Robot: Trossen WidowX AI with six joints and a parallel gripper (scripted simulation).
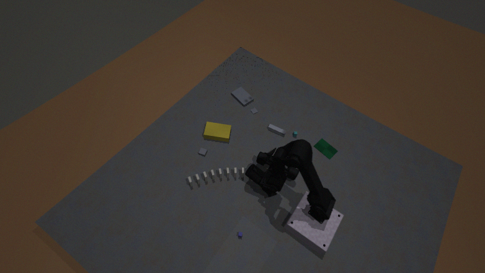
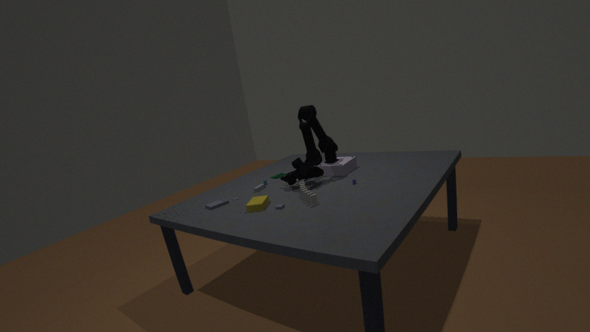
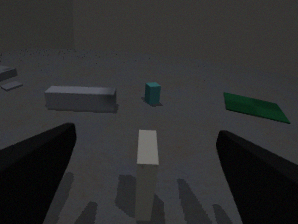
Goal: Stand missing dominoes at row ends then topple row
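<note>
My gripper tip is 110 mm short of the grey bar, 100 mm to the left of it and 40 mm above it. From my gripper tip the other things lie so: green card: 190 mm to the right, 120 mm behind, 50 mm below; small grey square: 270 mm ahead, 110 mm to the right, 50 mm below; teal cube: 140 mm to the right, 40 mm below, 30 mm ahead.
</note>
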